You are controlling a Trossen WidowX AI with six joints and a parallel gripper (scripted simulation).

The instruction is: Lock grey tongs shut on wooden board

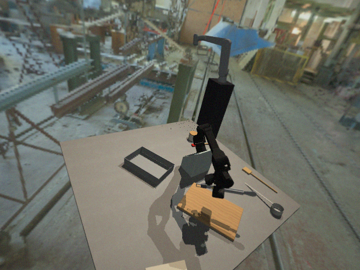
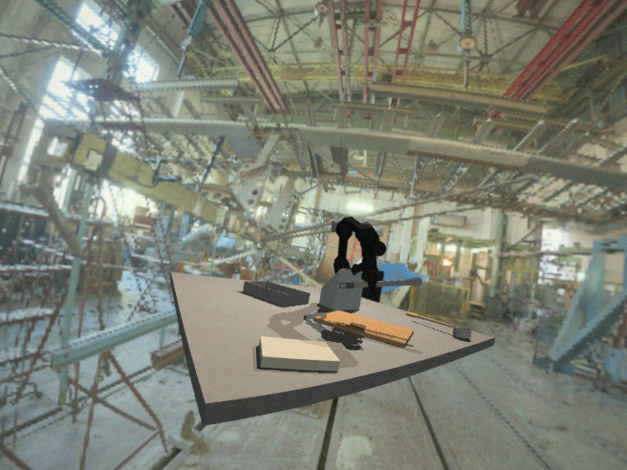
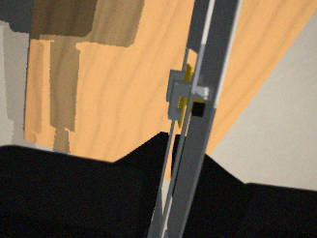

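My gripper tip is now 1 cm short of the wooden board and 13 cm above it. Round my gripper tip: beige block (41 cm ahead, 24 cm to the left, 13 cm below); grey roasting tin (25 cm ahead, 46 cm to the right, 11 cm below).
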